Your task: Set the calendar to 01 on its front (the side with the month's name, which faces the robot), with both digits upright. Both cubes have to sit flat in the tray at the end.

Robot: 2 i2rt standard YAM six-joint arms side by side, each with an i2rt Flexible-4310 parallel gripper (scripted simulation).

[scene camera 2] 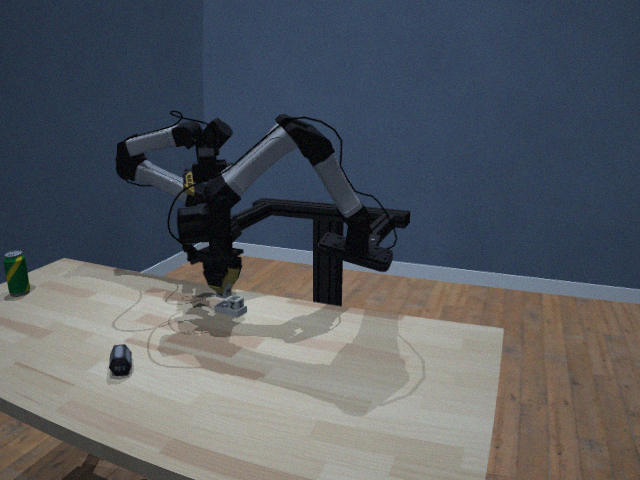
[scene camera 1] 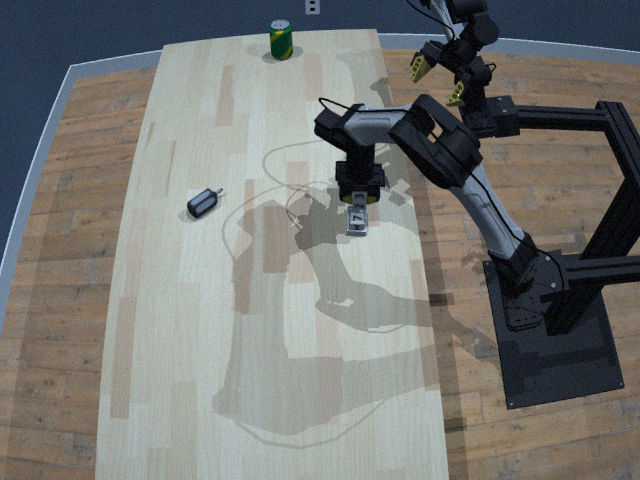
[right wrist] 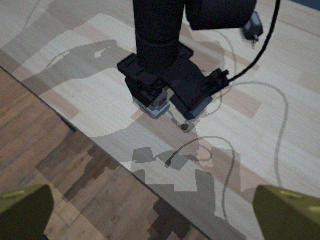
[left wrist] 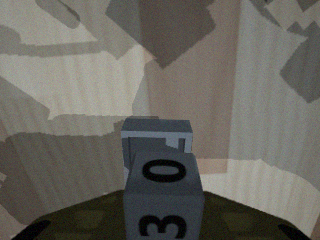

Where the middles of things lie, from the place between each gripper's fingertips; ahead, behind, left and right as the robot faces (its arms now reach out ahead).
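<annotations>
I see the grey tray (left wrist: 149,135), and it is 20 mm to the left of my left hand (scene camera 1: 359,202) and 50 mm below it.
Counted from my right hand, the grey tray is 17 cm ahead, 15 cm to the left and 26 cm below.
</annotations>
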